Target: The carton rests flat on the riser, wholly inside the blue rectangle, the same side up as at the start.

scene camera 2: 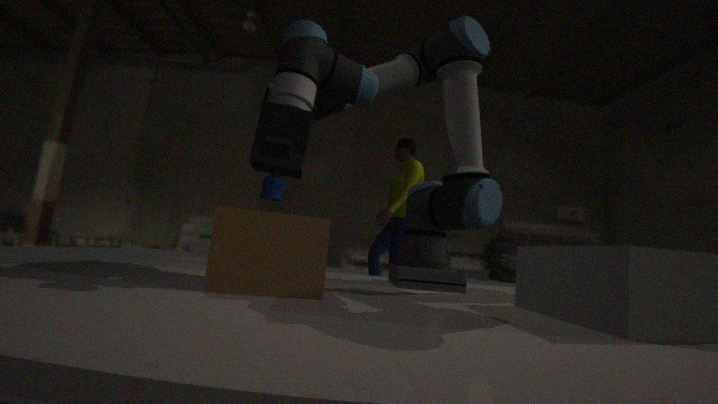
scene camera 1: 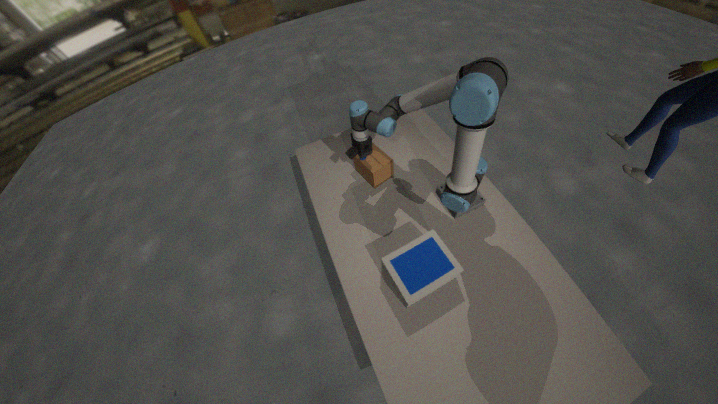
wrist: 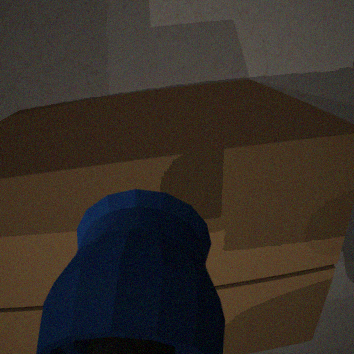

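Pixels of known places: hand, its tool point: [scene camera 2: 270,198] [wrist: 143,246]; arm's base, origin of its link: [scene camera 2: 422,267].
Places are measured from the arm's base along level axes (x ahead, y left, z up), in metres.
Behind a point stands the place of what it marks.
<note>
The brown carton [scene camera 1: 375,169] @(x 0.279, y -0.320, z 0.080 m) [scene camera 2: 268,253] @(x 0.306, y -0.400, z 0.015 m) [wrist: 280,172] @(x 0.297, y -0.455, z 0.080 m) stands flat on the table near its far end, with a dark seam across its top. My suction gripper [scene camera 1: 363,157] @(x 0.291, y -0.408, z 0.103 m) [scene camera 2: 272,196] [wrist: 142,202], with a blue cup, is open and holds nothing. In scene camera 2 the cup hangs a little above the carton's top, with a visible gap. In the wrist view the cup hides part of the carton's top and seam. The pale riser [scene camera 1: 433,284] @(x 0.423, y 0.249, z 0.070 m) [scene camera 2: 572,286] @(x 0.423, y 0.063, z 0.006 m) stands apart from the carton, and the blue rectangle [scene camera 1: 421,265] @(x 0.411, y 0.167, z 0.070 m) on its top is uncovered.
The table [scene camera 1: 346,261] @(x 0.636, y -0.061, z -0.050 m) [scene camera 2: 150,341] @(x 0.550, y -0.472, z -0.050 m) carries the arm's base [scene camera 1: 459,198] @(x 0.180, y 0.086, z 0.223 m) [scene camera 2: 426,276] @(x 0.081, y -0.026, z -0.017 m), beside the stretch between carton and riser. A person [scene camera 1: 666,138] [scene camera 2: 407,178] in a yellow top and blue trousers stands on the floor beyond the arm's side of the table.
</note>
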